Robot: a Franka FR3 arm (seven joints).
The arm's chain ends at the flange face. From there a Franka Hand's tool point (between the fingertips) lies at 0.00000 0.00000 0.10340 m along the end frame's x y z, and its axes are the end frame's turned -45 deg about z.
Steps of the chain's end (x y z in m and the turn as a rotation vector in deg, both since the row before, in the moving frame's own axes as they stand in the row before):
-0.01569 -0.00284 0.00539 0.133 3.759 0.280
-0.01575 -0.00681 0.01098 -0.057 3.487 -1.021
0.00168 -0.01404 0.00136 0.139 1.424 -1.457
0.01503 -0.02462 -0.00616 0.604 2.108 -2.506
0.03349 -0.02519 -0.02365 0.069 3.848 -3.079
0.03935 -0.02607 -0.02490 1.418 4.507 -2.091
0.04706 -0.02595 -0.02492 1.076 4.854 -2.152
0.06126 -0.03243 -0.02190 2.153 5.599 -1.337
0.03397 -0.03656 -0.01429 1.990 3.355 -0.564
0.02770 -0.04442 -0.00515 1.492 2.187 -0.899
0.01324 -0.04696 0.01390 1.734 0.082 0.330
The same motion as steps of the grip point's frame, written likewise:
-0.00413 -0.00847 0.00517 -2.564 2.752 0.280
-0.00191 -0.01147 0.01079 -2.506 2.425 -1.021
0.01313 -0.00713 0.00133 -0.909 1.105 -1.457
0.03154 -0.00494 -0.00624 -1.063 1.918 -2.506
0.04661 0.01055 -0.02388 -2.672 2.770 -3.079
0.05388 0.01319 -0.02525 -2.184 4.190 -2.091
0.05927 0.01960 -0.02531 -2.671 4.193 -2.152
0.07617 0.02466 -0.02247 -2.437 5.481 -1.337
0.05670 -0.00012 -0.01453 -0.965 3.779 -0.564
0.05570 -0.01097 -0.00526 -0.491 2.601 -0.899
0.04489 -0.02594 0.01385 1.168 1.284 0.330

